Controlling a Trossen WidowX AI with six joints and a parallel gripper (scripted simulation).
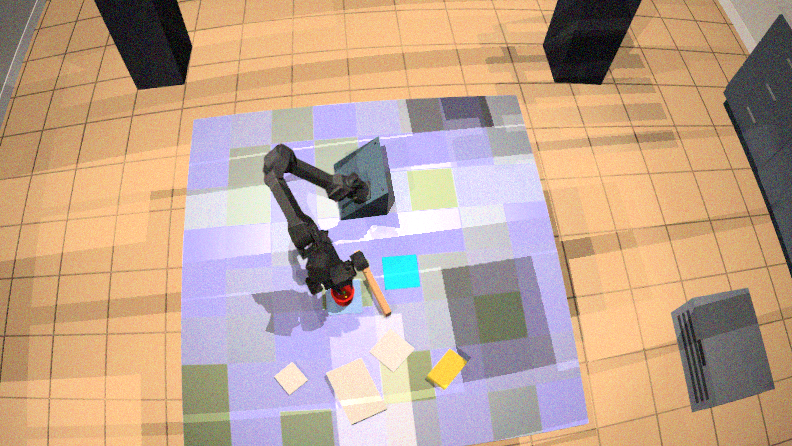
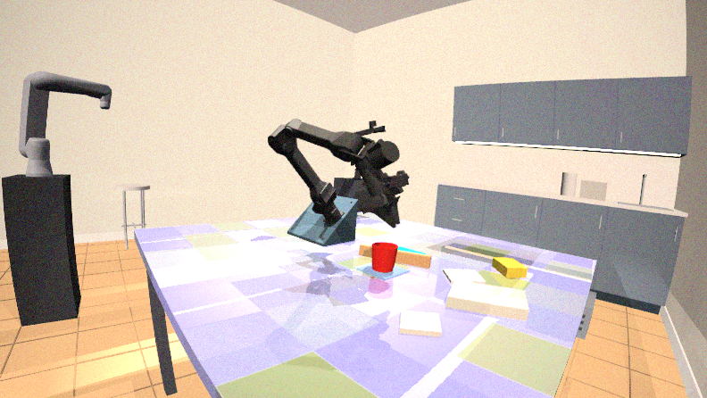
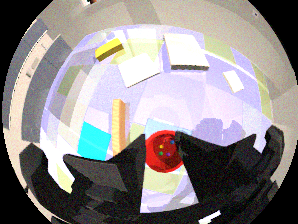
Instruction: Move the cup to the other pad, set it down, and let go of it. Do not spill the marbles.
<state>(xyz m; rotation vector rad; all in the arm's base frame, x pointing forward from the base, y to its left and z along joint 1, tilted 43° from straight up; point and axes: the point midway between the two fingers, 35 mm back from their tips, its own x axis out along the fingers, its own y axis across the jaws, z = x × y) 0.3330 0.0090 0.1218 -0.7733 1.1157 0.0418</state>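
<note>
The cup lies 2 cm behind my gripper tip, 2 cm to the right of it and 9 cm below it. From my gripper tip the other things lie so: wooden stick: 6 cm behind, 8 cm to the left, 12 cm below; then cyan pad: 10 cm behind, 17 cm to the left, 14 cm below.
</note>
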